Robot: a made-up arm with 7 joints. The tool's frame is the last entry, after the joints. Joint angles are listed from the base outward. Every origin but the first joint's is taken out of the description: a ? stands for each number. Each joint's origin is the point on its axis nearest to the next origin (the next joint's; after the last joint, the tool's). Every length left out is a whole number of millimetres.
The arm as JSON. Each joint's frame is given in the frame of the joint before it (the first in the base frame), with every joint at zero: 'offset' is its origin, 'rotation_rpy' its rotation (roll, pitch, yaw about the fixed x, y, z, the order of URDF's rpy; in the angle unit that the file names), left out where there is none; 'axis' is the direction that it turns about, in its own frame. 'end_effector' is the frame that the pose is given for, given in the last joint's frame.
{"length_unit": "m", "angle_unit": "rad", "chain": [
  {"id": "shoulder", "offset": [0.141, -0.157, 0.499], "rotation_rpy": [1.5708, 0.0, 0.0], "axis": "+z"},
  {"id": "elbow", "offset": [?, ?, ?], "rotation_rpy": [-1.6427, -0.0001, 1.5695], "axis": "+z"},
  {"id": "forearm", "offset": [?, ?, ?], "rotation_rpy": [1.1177, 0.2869, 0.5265], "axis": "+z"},
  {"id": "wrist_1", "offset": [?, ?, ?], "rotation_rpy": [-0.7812, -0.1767, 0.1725], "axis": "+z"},
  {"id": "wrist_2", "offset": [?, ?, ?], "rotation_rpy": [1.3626, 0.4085, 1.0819], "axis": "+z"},
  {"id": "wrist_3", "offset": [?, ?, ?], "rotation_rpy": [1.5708, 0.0, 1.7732], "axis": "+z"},
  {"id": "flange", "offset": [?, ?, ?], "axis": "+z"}
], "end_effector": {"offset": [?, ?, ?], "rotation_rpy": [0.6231, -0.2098, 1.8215]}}
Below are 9 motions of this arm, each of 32 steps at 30 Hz.
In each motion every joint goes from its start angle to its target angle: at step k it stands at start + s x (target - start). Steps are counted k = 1, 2, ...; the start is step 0. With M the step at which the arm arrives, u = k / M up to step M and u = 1 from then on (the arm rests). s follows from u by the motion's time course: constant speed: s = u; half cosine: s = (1 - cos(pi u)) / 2; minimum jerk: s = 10 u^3 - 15 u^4 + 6 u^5.
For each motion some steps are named. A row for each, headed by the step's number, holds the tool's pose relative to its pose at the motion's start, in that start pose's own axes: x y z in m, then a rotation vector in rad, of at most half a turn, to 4 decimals.
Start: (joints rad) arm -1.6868 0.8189 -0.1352 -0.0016 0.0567 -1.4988 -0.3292
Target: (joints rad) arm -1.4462 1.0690 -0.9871 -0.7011 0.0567 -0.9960 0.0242
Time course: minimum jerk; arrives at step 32
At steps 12, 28, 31, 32:
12: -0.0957 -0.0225 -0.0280 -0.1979 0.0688 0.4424
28: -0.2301 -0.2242 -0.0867 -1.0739 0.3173 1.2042
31: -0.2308 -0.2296 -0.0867 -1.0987 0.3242 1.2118
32: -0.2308 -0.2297 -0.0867 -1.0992 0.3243 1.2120

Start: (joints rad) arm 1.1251 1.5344 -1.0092 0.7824 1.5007 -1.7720 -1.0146
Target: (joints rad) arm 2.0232 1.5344 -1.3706 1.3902 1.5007 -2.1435 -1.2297
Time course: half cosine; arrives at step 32
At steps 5, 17, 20, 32:
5: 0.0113 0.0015 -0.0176 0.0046 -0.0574 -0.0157
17: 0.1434 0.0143 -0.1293 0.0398 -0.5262 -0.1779
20: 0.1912 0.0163 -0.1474 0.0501 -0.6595 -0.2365
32: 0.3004 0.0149 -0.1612 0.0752 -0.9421 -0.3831

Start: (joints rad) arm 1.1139 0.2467 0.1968 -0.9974 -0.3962 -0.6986 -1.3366
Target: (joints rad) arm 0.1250 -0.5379 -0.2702 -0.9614 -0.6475 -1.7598 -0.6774
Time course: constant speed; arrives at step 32
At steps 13, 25, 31, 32:
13: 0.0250 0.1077 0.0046 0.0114 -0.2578 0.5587
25: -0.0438 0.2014 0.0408 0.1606 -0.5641 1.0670
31: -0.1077 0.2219 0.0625 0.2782 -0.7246 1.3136
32: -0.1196 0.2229 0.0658 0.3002 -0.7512 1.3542

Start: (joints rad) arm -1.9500 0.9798 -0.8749 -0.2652 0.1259 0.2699 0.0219
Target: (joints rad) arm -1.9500 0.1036 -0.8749 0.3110 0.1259 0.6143 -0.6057
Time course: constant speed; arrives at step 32
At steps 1, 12, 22, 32:
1: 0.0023 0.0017 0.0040 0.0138 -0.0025 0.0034
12: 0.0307 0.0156 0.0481 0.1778 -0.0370 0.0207
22: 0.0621 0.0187 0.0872 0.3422 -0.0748 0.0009
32: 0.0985 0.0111 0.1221 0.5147 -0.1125 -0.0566

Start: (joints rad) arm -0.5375 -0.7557 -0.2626 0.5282 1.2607 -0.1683 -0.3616
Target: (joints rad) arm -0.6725 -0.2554 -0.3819 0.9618 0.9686 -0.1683 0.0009
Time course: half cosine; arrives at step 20
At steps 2, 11, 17, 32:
2: -0.0075 0.0030 -0.0020 -0.0004 0.0144 0.0275
11: -0.1897 0.0376 -0.0204 0.0101 0.3308 0.6467
17: -0.3100 0.0260 -0.0042 0.0402 0.5223 1.0551
32: -0.3269 0.0221 0.0000 0.0464 0.5489 1.1156

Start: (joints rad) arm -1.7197 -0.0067 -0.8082 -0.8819 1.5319 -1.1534 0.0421
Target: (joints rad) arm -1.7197 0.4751 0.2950 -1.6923 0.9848 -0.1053 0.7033
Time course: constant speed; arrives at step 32
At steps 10, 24, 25, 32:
10: -0.0698 0.0193 0.0596 0.2170 0.2956 0.4616
24: -0.1528 -0.0794 0.1572 0.4464 0.7705 1.1856
25: -0.1558 -0.0917 0.1637 0.4596 0.8081 1.2412
32: -0.1566 -0.1933 0.2038 0.5369 1.0876 1.6444

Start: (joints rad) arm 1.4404 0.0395 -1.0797 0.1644 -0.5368 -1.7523 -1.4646
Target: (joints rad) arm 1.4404 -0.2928 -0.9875 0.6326 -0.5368 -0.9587 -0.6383
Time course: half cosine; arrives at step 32
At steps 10, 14, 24, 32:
10: -0.0656 0.0193 -0.0132 0.0189 0.2511 0.2251
14: -0.1199 0.0288 -0.0132 0.0501 0.4580 0.3959
24: -0.2400 0.0328 0.0258 0.1963 0.9738 0.7808
32: -0.2698 0.0296 0.0476 0.2662 1.1362 0.8942

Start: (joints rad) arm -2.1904 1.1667 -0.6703 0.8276 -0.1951 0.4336 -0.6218
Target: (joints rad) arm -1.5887 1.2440 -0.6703 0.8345 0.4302 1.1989 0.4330
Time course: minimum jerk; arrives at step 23
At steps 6, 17, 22, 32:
6: -0.0283 0.0254 -0.0260 0.0538 0.1363 0.1605
17: -0.2240 0.0480 -0.0970 0.5003 0.9718 1.2338
22: -0.2426 0.0307 -0.0990 0.5787 1.0795 1.3968
32: -0.2427 0.0306 -0.0990 0.5793 1.0802 1.3979

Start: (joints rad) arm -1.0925 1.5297 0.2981 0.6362 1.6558 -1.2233 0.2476
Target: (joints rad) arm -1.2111 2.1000 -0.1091 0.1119 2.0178 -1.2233 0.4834
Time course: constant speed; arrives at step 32
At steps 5, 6, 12, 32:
5: -0.0353 -0.0065 0.0001 0.0171 0.0784 -0.0671
6: -0.0424 -0.0078 0.0004 0.0200 0.0935 -0.0798
12: -0.0848 -0.0157 0.0050 0.0347 0.1793 -0.1515
32: -0.2125 -0.0492 0.0477 0.0469 0.3952 -0.3238

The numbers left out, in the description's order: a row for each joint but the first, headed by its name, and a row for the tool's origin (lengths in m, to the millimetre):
elbow: 0.047 -0.09 0.0
forearm: -0.156 0.166 0.0
wrist_1: 0.22 0.076 0.0
wrist_2: 0.003 -0.031 0.0
wrist_3: -0.088 -0.035 0.0
flange: -0.02 0.071 0.0
tool: -0.127 0.035 0.0

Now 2 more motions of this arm.
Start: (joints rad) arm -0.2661 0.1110 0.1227 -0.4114 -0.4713 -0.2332 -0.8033
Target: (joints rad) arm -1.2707 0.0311 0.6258 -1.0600 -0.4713 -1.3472 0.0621
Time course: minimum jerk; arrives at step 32
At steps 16, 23, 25, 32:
16: 0.0027 -0.0874 0.0054 0.0436 0.2213 0.3193
23: 0.0366 -0.1395 -0.0028 0.0280 0.3633 0.5913
25: 0.0453 -0.1468 -0.0051 0.0213 0.3864 0.6444
32: 0.0559 -0.1540 -0.0079 0.0125 0.4108 0.7049

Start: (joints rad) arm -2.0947 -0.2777 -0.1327 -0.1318 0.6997 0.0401 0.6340
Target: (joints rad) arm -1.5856 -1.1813 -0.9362 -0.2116 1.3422 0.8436 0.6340
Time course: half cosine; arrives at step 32
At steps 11, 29, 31, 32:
11: 0.0511 -0.0414 0.0128 0.3233 -0.0280 -0.0715
29: 0.1234 -0.1404 0.1491 1.1760 -0.5894 0.0361
31: 0.1235 -0.1430 0.1538 1.1948 -0.6119 0.0437
32: 0.1236 -0.1433 0.1544 1.1971 -0.6147 0.0446

